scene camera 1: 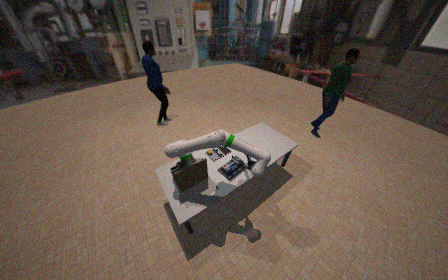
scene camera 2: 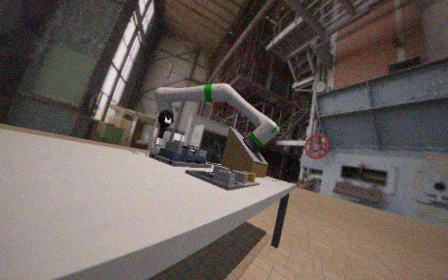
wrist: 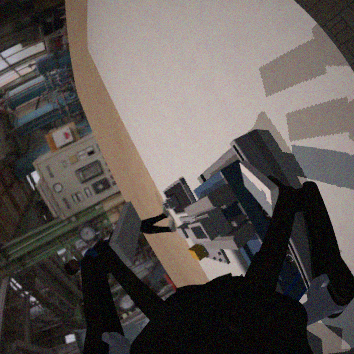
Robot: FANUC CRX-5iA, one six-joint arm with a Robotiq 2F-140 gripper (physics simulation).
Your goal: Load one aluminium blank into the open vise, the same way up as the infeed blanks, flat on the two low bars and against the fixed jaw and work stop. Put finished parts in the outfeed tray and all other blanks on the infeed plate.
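Places are measured from the arm's base along level axes (x right, y ahead, z up), in metres.
Pixels of known places: gripper, fingertip midpoint: [scene camera 1: 245,158] [scene camera 2: 162,134] [wrist: 187,193]; arm's base, origin of the base link: [scene camera 1: 189,163] [scene camera 2: 249,146].
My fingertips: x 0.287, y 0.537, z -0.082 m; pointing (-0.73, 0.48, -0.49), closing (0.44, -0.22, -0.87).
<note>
Ahead of a thing's pixels: the offset from my fingertips to its top centre. "spot": to the spot under its first point. Level surfaces: height alone.
The blue-and-grey vise @(dz -0.028, dx -0.069, dy -0.123 m) [scene camera 1: 231,167] [scene camera 2: 186,154] [wrist: 210,184] stands on a dark base on the table. A grey plate @(spot: dz -0.116, dx -0.337, dy +0.066 m) [scene camera 2: 199,175] holds several grey blocks @(dz -0.086, dx -0.410, dy +0.022 m) [scene camera 2: 223,175] and a yellow block @(dz -0.083, dx -0.428, dy -0.174 m) [scene camera 1: 210,151] [scene camera 2: 251,176] [wrist: 198,251]; which blocks are blanks or finished parts is too small to tell. My gripper [wrist: 187,193] is open and empty, tilted, beside and above the vise. In the wrist view its right finger overlaps the vise. In scene camera 1 the arm partly hides it. Whether a blank lies between the jaws cannot be told. The outfeed tray cannot be made out.
A brown slanted stand [scene camera 1: 192,176] [scene camera 2: 239,154] carries the arm's base on the white table @(dz -0.127 m) [scene camera 1: 265,134] [scene camera 2: 75,200] [wrist: 165,90]. One person in blue [scene camera 1: 153,75] and one in green [scene camera 1: 339,80] are on the floor, away from the table.
</note>
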